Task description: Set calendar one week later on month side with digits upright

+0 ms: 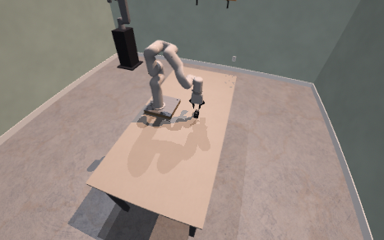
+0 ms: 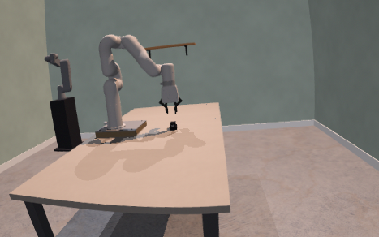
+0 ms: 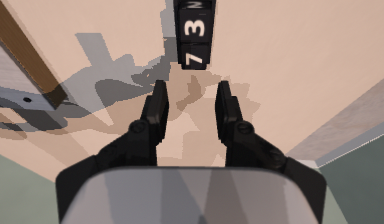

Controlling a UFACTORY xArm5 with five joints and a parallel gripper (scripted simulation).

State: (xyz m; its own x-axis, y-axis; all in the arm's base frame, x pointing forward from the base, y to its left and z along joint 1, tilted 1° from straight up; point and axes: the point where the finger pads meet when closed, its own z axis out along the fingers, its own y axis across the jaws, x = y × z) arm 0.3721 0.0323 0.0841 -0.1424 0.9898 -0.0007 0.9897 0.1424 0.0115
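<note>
My hand is 90 mm above the black cube. Round my hand: black calendar tray (110 mm below, 20 mm to the left).
</note>
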